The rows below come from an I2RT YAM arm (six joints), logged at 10 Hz.
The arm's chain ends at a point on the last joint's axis. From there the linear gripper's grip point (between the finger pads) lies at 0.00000 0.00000 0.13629 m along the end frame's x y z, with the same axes.
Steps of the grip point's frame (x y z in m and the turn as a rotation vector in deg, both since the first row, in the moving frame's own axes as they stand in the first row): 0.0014 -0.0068 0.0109 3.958 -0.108 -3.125; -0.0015 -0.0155 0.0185 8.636 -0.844 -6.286; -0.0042 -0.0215 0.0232 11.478 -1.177 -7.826; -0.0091 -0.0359 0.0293 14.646 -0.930 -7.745; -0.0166 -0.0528 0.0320 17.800 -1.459 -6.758
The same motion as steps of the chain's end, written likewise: 0.0019 0.0026 0.0112 3.958 -0.108 -3.125; 0.0016 0.0048 0.0201 8.636 -0.844 -6.286; 0.0004 0.0053 0.0259 11.478 -1.177 -7.826; -0.0046 -0.0017 0.0337 14.646 -0.930 -7.745; -0.0107 -0.0114 0.0386 17.800 -1.459 -6.758
